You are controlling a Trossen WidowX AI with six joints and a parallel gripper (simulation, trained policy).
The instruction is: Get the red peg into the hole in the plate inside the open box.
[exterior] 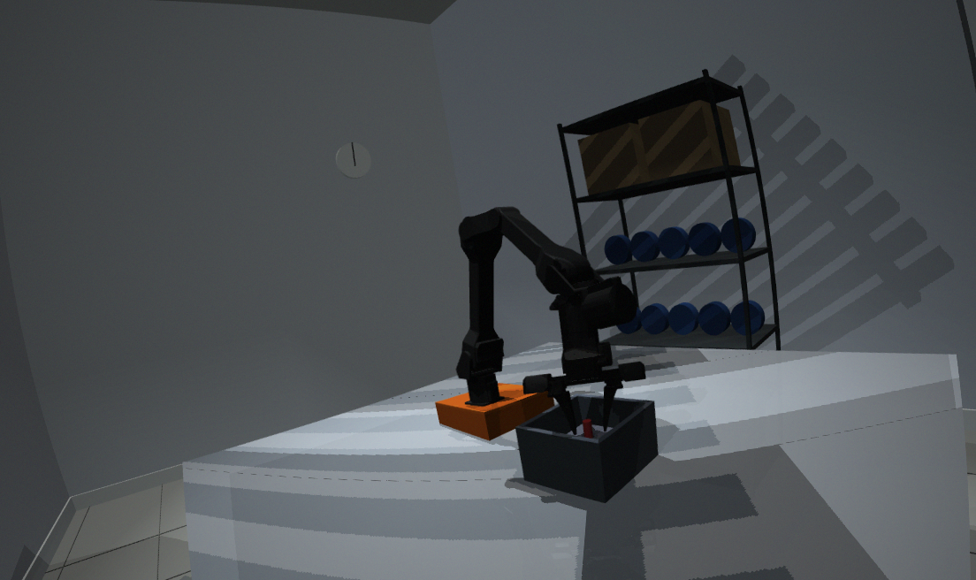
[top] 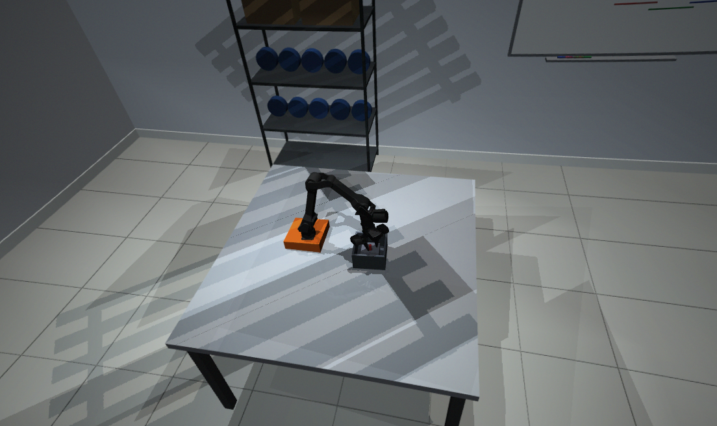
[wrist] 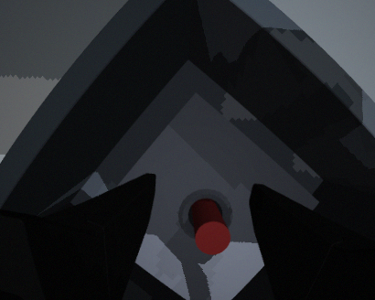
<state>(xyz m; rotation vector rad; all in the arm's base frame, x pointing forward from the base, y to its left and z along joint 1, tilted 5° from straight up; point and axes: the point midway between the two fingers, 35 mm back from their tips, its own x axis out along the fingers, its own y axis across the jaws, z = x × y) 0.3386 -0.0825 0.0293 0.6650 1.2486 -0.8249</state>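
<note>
The red peg is 1 cm behind my gripper tip, 1 cm to the left of it and 3 cm below it. From my gripper tip the other things lie so: light plate 1 cm behind, 1 cm to the left, 3 cm below; dark box 1 cm behind, 1 cm to the left, 5 cm below.
</note>
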